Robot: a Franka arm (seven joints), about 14 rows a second.
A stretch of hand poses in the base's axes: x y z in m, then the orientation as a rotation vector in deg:
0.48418, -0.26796, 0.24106, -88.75, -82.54, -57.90
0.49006, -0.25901, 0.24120, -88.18, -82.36, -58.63
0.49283, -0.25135, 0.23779, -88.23, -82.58, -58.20
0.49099, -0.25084, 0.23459, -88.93, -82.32, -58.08
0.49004, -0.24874, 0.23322, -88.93, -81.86, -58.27
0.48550, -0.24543, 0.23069, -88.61, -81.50, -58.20
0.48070, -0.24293, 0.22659, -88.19, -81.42, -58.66
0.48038, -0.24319, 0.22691, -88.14, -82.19, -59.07
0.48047, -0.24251, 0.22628, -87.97, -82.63, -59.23
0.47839, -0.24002, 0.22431, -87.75, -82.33, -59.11
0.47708, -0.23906, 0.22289, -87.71, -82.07, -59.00
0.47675, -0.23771, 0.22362, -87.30, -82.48, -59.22
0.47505, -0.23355, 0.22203, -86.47, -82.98, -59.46
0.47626, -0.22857, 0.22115, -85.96, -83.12, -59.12
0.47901, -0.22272, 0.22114, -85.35, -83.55, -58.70
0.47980, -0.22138, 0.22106, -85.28, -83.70, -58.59
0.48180, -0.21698, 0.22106, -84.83, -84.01, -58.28
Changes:
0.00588, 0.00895, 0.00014, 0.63, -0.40, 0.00
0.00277, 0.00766, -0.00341, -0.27, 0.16, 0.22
-0.00184, 0.00051, -0.00320, -0.30, 0.25, -0.47
-0.00095, 0.00210, -0.00137, 0.32, 0.13, -0.22
-0.00454, 0.00331, -0.00253, 0.39, 0.24, 0.13
-0.00480, 0.00250, -0.00410, 0.42, -0.28, 0.04
-0.00032, -0.00026, 0.00032, -0.33, -0.71, 0.08
0.00009, 0.00068, -0.00063, -0.12, -0.36, 0.17
-0.00208, 0.00249, -0.00197, 0.28, 0.24, 0.11
-0.00131, 0.00096, -0.00142, 0.15, 0.22, 0.00
-0.00033, 0.00135, 0.00073, 0.06, -0.40, 0.28
-0.00170, 0.00416, -0.00159, 0.26, -0.48, 0.57
0.00121, 0.00498, -0.00088, 0.14, 0.12, 0.52
0.00275, 0.00585, -0.00001, 0.00, 0.00, 0.70
0.00079, 0.00134, -0.00008, -0.08, -0.02, 0.14
0.00200, 0.00440, 0.00000, 0.00, 0.00, 0.52

